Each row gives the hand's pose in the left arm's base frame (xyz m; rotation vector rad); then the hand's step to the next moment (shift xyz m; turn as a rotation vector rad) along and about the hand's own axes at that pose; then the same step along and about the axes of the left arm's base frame.
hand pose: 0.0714 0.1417 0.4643 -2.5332 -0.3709 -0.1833
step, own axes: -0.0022 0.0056 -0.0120 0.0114 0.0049 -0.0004
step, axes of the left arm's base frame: -0.0010 -0.0116 0.0066 0.0123 -0.0016 0.0002
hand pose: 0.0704 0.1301 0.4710 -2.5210 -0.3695 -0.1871
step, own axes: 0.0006 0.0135 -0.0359 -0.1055 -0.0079 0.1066
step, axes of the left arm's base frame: 0.0028 -0.0309 0.0226 -0.0972 0.0433 -0.1060
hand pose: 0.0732 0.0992 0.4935 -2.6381 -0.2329 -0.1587
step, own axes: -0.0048 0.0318 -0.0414 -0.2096 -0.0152 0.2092
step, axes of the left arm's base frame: -0.0015 -0.0480 0.0210 -0.1933 0.0843 -0.2085
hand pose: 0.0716 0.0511 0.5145 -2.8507 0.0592 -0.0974
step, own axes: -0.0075 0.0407 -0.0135 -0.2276 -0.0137 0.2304
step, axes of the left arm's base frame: -0.0097 -0.0424 0.0008 -0.2097 0.0898 -0.2303
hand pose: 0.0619 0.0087 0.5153 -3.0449 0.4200 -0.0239
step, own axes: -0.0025 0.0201 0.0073 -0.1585 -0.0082 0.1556
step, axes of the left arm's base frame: -0.0077 -0.0182 -0.0087 -0.1465 0.0609 -0.1556
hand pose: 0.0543 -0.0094 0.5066 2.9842 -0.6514 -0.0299
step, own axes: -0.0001 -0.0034 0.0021 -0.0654 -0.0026 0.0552
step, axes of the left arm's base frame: 0.0012 0.0030 -0.0024 -0.0604 0.0252 -0.0552
